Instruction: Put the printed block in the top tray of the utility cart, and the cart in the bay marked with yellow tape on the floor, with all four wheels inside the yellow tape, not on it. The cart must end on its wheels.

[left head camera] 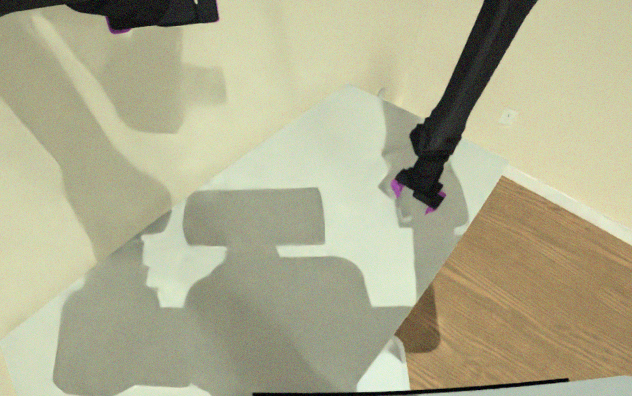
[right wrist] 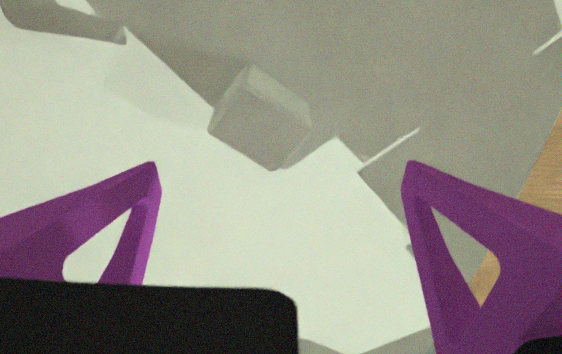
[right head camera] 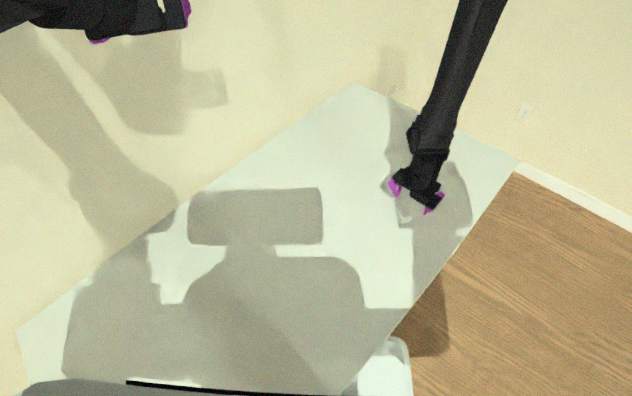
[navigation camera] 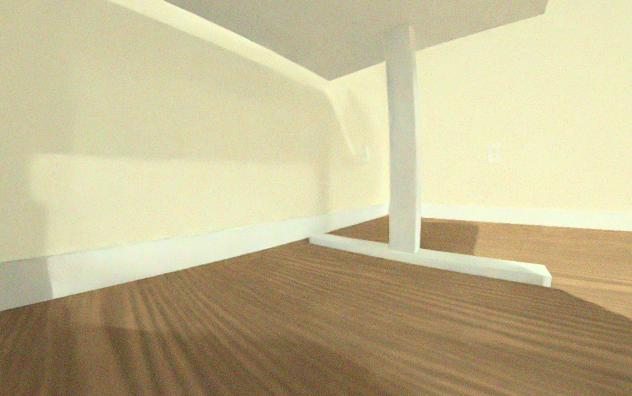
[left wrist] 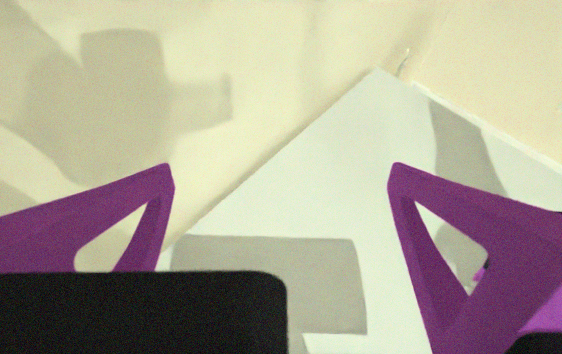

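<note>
A pale grey block (right wrist: 260,117) lies on the white table (left head camera: 300,150) (right head camera: 300,150) (right wrist: 225,225) in the right wrist view, partly in shadow. My right gripper (left head camera: 413,200) (right head camera: 411,199) (right wrist: 281,175) is open and empty above the table. The block shows beyond and between its purple fingertips, apart from them. In the head views the gripper mostly hides the block. My left gripper (left head camera: 167,25) (right head camera: 142,32) (left wrist: 280,175) is open and empty, high at the upper left. The utility cart and the yellow tape cannot be made out in these views.
Cream walls meet behind the table's far corner. Wood floor (left head camera: 540,280) (right head camera: 540,280) lies to the right. A white rounded object (left head camera: 385,370) (right head camera: 385,370) shows beside the table's near edge. The navigation view shows a white table leg (navigation camera: 402,150) and its long foot (navigation camera: 480,265).
</note>
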